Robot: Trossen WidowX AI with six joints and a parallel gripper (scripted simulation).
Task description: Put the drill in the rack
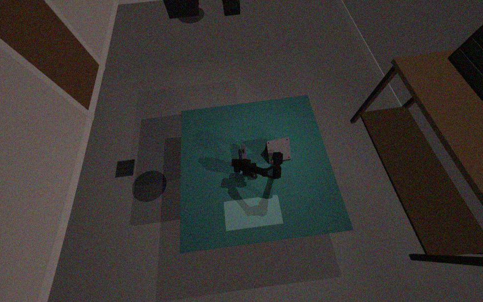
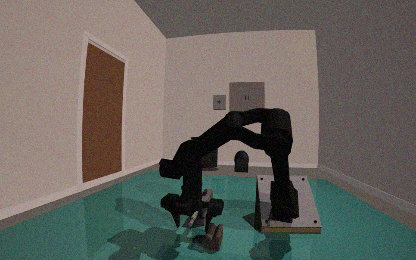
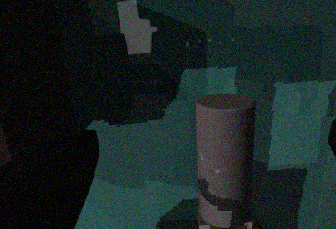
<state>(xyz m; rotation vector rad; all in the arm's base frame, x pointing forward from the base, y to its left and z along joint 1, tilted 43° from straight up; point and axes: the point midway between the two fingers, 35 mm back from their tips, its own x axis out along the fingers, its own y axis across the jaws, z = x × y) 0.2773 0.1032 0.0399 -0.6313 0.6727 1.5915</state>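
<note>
Right now the drill is 40 mm to the right of my gripper tip and 30 mm above it. Round my gripper tip: brown rack: 80 mm behind, 30 mm to the left, 10 mm above; then grey block: 140 mm to the right, 30 mm above.
</note>
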